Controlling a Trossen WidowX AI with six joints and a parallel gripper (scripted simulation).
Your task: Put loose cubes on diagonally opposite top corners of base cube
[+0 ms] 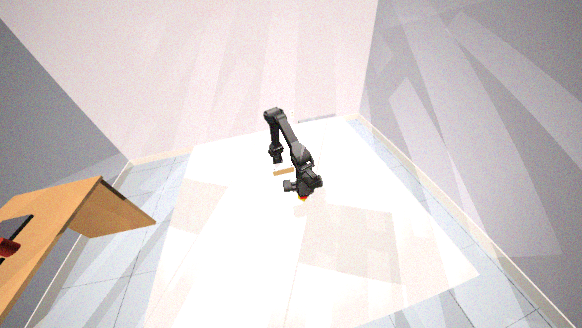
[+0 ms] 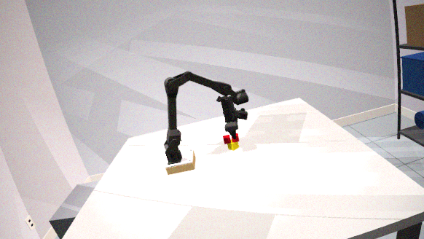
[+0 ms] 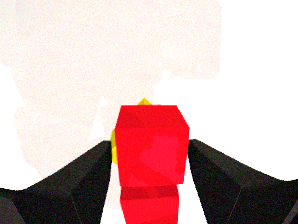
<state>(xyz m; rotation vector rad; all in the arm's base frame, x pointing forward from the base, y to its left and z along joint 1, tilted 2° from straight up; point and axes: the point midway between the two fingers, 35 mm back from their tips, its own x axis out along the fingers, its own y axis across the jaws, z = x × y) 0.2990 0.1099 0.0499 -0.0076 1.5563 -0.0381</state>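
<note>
The red cube lies 4 cm behind my gripper tip. Round my gripper tip: yellow cube: 4 cm below, 2 cm behind.
</note>
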